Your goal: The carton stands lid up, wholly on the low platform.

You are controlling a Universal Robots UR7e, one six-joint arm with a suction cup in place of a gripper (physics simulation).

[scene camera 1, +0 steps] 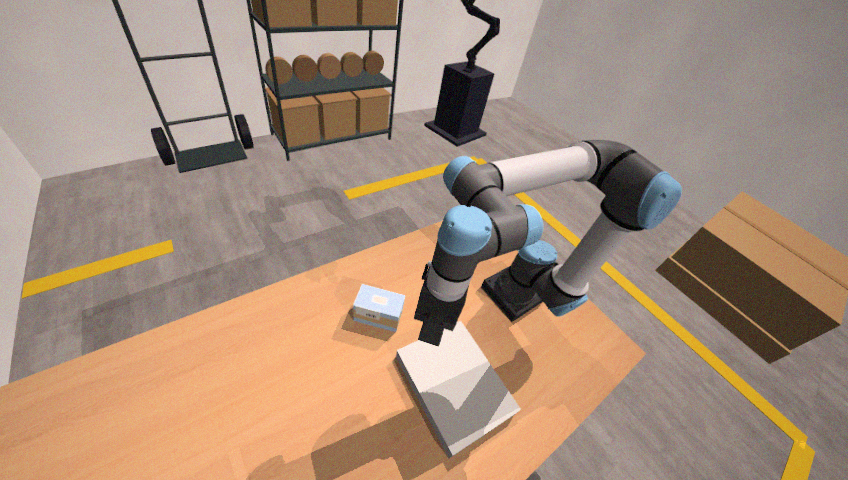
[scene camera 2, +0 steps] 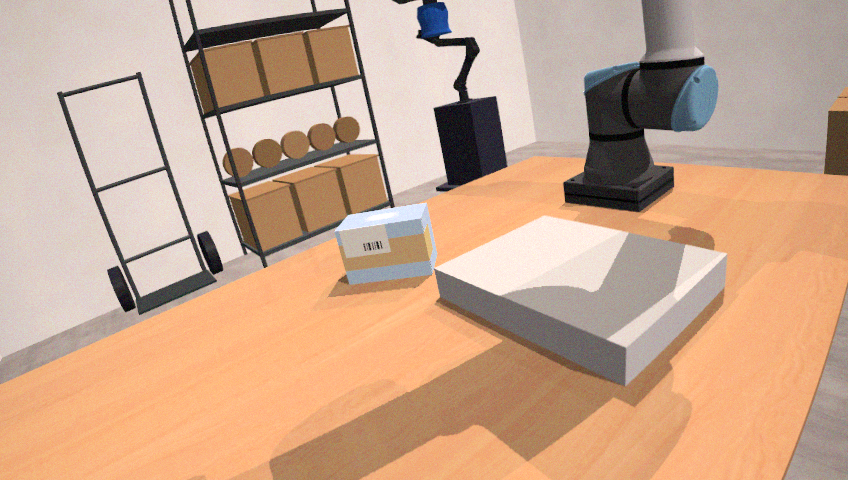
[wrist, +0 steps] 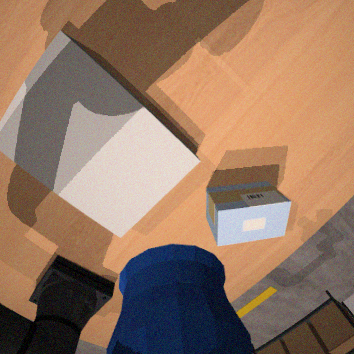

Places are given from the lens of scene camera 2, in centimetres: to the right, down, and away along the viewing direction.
my suction cup [scene camera 2: 431, 25]: 1, -23, 46
carton [scene camera 2: 395, 243]: -5, 1, 74
low platform [scene camera 2: 611, 301]: 21, 7, 47
The marked spots on the carton and my suction cup are 37 cm apart.
